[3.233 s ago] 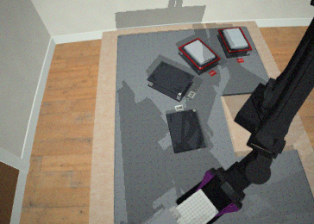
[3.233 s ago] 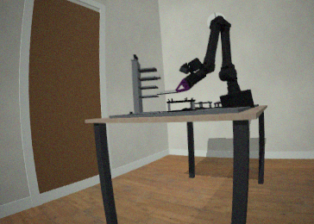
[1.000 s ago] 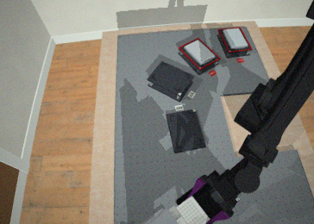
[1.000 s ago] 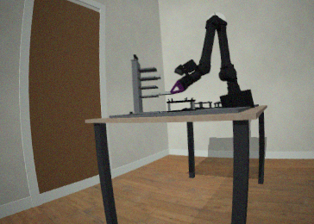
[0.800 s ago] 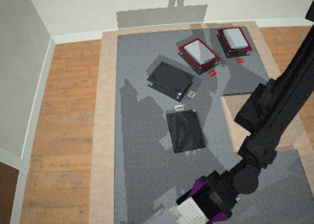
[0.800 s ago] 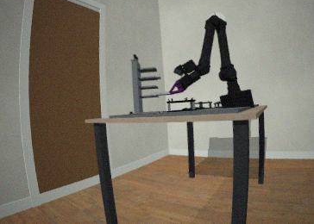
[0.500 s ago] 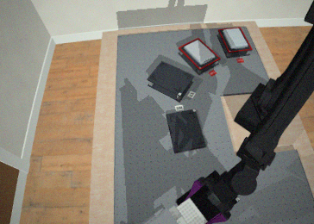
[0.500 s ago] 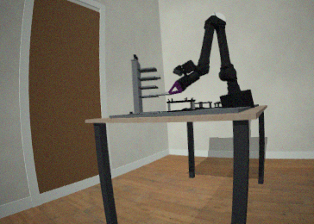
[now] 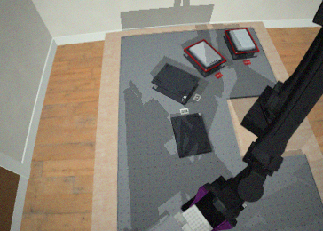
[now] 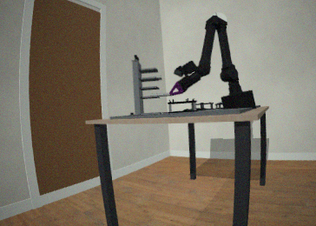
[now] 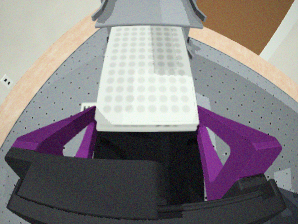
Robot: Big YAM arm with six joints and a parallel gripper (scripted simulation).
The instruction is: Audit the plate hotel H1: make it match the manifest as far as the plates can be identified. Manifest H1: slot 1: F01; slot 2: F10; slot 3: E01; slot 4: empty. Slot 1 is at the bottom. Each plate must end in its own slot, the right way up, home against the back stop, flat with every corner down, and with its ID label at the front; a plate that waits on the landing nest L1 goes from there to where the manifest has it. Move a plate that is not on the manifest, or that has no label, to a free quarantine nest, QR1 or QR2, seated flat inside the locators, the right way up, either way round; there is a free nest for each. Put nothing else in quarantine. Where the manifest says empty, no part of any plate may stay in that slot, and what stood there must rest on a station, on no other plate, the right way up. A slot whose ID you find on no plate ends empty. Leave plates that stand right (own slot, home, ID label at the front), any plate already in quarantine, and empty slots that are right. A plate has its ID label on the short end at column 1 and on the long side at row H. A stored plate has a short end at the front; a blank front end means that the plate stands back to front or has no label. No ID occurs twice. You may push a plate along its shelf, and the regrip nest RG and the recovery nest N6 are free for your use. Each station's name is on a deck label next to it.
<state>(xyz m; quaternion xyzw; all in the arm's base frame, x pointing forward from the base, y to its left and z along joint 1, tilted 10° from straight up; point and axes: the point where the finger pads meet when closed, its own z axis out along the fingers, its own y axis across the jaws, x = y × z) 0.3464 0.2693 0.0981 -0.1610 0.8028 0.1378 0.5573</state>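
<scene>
My gripper is now 50 mm past the black nest, 50 mm above it and 30 mm to the left of it. From my hand the other things lie so: plate hotel (170 mm ahead, 80 mm to the left, 40 mm above); L1 label (460 mm to the right, 120 mm behind, 110 mm below); H1 deck label (110 mm to the left, 110 mm below, 10 mm ahead).
</scene>
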